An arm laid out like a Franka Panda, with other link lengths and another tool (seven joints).
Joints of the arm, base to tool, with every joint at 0 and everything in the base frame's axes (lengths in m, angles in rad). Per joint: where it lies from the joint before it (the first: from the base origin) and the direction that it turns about. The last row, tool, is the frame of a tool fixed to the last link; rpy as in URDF.
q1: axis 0 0 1 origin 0 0 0.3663
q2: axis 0 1 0 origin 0 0 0
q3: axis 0 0 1 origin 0 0 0.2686
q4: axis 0 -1 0 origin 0.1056 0 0
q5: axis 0 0 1 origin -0.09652 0 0.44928
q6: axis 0 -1 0 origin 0 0 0
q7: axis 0 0 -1 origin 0.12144 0 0
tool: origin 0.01 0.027 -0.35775 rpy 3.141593 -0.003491 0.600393
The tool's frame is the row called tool.
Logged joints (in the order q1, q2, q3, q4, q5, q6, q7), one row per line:
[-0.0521 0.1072 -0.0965 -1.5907 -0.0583 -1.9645 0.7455]
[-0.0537 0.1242 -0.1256 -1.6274 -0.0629 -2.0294 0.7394]
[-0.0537 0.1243 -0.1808 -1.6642 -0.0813 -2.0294 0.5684]
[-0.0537 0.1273 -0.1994 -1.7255 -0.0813 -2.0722 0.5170]
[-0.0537 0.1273 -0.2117 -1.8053 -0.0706 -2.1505 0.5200]
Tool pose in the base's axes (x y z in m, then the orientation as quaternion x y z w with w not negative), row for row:
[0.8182 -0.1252 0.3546 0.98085 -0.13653 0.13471 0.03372]
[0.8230 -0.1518 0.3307 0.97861 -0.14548 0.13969 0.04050]
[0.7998 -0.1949 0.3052 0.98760 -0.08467 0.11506 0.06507]
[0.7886 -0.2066 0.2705 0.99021 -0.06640 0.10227 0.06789]
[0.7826 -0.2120 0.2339 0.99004 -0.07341 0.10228 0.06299]
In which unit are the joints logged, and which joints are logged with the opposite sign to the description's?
The joints are logged in radians. Opposite sign: q6.
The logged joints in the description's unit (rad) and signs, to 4 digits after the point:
[-0.0521 0.1072 -0.0965 -1.5907 -0.0583 1.9645 0.7455]
[-0.0537 0.1242 -0.1256 -1.6274 -0.0629 2.0294 0.7394]
[-0.0537 0.1243 -0.1808 -1.6642 -0.0813 2.0294 0.5684]
[-0.0537 0.1273 -0.1994 -1.7255 -0.0813 2.0722 0.5170]
[-0.0537 0.1273 -0.2117 -1.8053 -0.0706 2.1505 0.5200]

